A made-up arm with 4 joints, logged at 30 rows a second.
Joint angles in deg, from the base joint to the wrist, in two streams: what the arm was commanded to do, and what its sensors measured. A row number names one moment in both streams.
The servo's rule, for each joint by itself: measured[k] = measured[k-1] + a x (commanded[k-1-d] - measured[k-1]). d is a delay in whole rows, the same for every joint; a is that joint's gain. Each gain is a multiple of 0.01, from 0.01 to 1. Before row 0 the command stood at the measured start. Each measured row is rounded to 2 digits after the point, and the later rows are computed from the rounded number. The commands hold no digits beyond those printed.
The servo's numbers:
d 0
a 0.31 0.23 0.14 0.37
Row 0, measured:
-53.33, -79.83, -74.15, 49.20
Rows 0 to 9, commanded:
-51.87, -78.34, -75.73, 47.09
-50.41, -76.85, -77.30, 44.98
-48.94, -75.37, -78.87, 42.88
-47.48, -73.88, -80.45, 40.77
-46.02, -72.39, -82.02, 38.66
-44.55, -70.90, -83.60, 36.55
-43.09, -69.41, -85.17, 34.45
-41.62, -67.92, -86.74, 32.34
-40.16, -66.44, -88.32, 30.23
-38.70, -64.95, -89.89, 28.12
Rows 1 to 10, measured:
-52.88, -79.49, -74.37, 48.42
-52.11, -78.88, -74.78, 47.15
-51.13, -78.07, -75.35, 45.57
-50.00, -77.11, -76.06, 43.79
-48.77, -76.02, -76.89, 41.89
-47.46, -74.84, -77.83, 39.91
-46.11, -73.59, -78.86, 37.89
-44.72, -72.29, -79.96, 35.84
-43.31, -70.94, -81.13, 33.76
-41.88, -69.56, -82.36, 31.67

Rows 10 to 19, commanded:
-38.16, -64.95, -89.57, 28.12
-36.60, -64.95, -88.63, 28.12
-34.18, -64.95, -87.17, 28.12
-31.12, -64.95, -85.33, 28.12
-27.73, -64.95, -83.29, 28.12
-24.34, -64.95, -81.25, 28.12
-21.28, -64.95, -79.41, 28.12
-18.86, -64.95, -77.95, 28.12
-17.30, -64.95, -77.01, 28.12
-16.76, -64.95, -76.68, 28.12
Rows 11 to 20, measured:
-40.73, -68.50, -83.37, 30.36
-39.45, -67.68, -84.11, 29.53
-37.82, -67.05, -84.54, 29.01
-35.74, -66.57, -84.65, 28.68
-33.26, -66.20, -84.46, 28.47
-30.49, -65.91, -84.01, 28.34
-27.63, -65.69, -83.37, 28.26
-24.91, -65.52, -82.61, 28.21
-22.55, -65.39, -81.83, 28.18
-20.76, -65.29, -81.11, 28.16

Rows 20 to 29, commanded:
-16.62, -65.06, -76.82, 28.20
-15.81, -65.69, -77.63, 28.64
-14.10, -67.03, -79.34, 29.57
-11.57, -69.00, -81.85, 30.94
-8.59, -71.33, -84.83, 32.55
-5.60, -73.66, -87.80, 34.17
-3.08, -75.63, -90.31, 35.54
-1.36, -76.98, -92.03, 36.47
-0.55, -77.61, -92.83, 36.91
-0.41, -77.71, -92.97, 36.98
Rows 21 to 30, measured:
-19.48, -65.24, -80.51, 28.17
-18.34, -65.34, -80.11, 28.34
-17.03, -65.73, -80.00, 28.80
-15.34, -66.48, -80.26, 29.59
-13.25, -67.60, -80.90, 30.69
-10.88, -68.99, -81.87, 31.98
-8.46, -70.52, -83.05, 33.30
-6.26, -72.01, -84.31, 34.47
-4.49, -73.30, -85.50, 35.37
-3.23, -74.31, -86.55, 35.97

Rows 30 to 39, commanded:
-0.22, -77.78, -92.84, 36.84
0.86, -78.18, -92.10, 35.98
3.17, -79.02, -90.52, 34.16
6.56, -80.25, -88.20, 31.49
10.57, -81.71, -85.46, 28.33
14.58, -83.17, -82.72, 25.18
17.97, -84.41, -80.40, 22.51
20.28, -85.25, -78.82, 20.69
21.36, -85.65, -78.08, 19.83
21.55, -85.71, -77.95, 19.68
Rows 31 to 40, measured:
-2.30, -75.11, -87.43, 36.29
-1.32, -75.82, -88.08, 36.18
0.07, -76.56, -88.42, 35.43
2.08, -77.41, -88.39, 33.97
4.71, -78.40, -87.98, 31.88
7.77, -79.50, -87.24, 29.40
10.93, -80.63, -86.28, 26.85
13.83, -81.69, -85.24, 24.57
16.16, -82.60, -84.24, 22.82
17.83, -83.32, -83.36, 21.66

